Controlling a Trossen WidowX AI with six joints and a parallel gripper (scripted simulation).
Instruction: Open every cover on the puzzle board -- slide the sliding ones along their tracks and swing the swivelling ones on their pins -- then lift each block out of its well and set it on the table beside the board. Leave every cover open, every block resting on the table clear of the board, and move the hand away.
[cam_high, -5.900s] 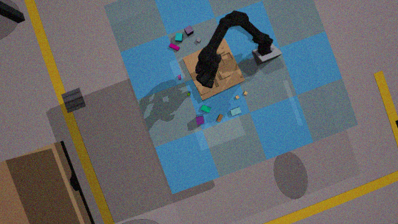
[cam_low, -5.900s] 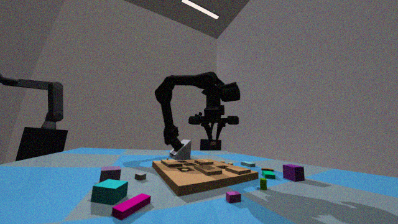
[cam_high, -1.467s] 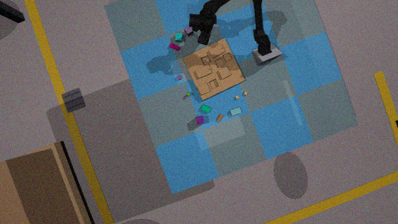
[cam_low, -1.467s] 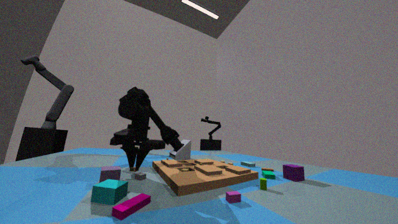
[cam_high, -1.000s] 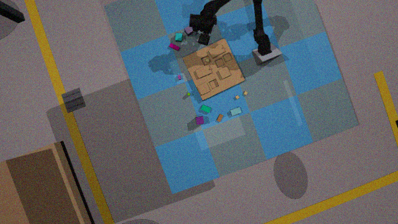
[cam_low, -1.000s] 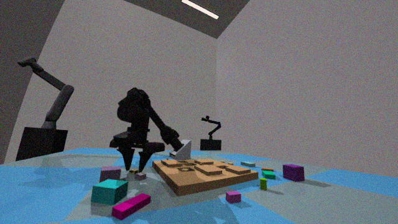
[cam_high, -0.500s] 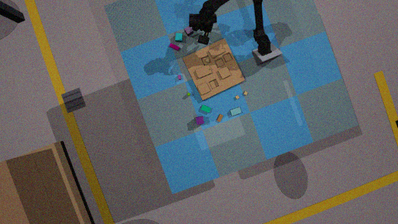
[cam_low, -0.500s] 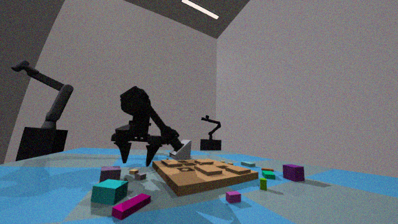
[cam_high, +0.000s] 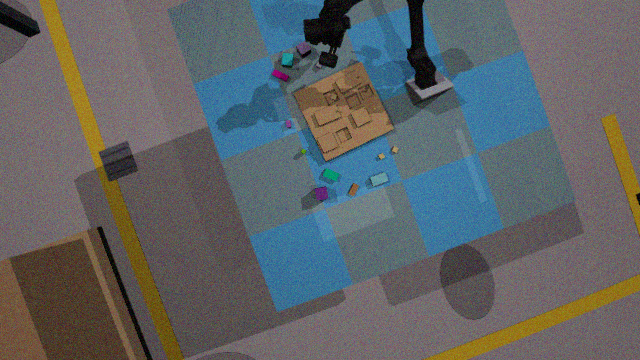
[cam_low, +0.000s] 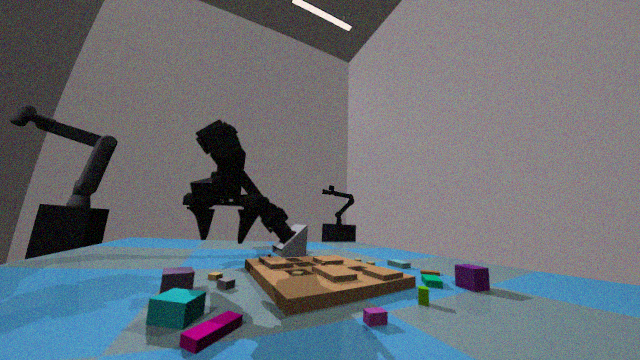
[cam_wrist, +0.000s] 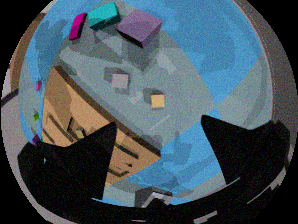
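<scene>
The grey block is 7 cm below my gripper tip, 6 cm ahead of it and 2 cm to the left of it. Also, from my gripper tip: magenta block 26 cm ahead, 19 cm to the left, 7 cm below; then magenta bar 22 cm ahead, 7 cm below; then teal cube 17 cm ahead, 6 cm below, 5 cm to the right.
</scene>
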